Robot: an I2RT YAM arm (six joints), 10 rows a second.
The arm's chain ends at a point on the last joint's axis. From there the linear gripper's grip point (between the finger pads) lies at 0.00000 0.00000 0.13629 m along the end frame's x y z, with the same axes.
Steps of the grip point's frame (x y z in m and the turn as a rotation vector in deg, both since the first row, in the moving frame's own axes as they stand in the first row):
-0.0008 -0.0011 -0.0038 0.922 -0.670 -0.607
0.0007 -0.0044 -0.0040 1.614 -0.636 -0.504
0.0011 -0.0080 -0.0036 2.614 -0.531 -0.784
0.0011 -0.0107 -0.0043 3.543 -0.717 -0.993
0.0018 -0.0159 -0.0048 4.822 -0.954 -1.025
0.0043 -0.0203 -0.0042 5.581 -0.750 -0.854
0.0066 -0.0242 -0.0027 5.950 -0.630 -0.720
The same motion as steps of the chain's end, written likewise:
0.0008 0.0011 -0.0038 0.922 -0.670 -0.607
0.0022 -0.0006 -0.0039 1.614 -0.636 -0.504
0.0024 -0.0018 -0.0035 2.614 -0.531 -0.784
0.0029 -0.0023 -0.0040 3.543 -0.717 -0.993
0.0042 -0.0045 -0.0043 4.822 -0.954 -1.025
0.0062 -0.0071 -0.0035 5.581 -0.750 -0.854
0.0082 -0.0101 -0.0020 5.950 -0.630 -0.720

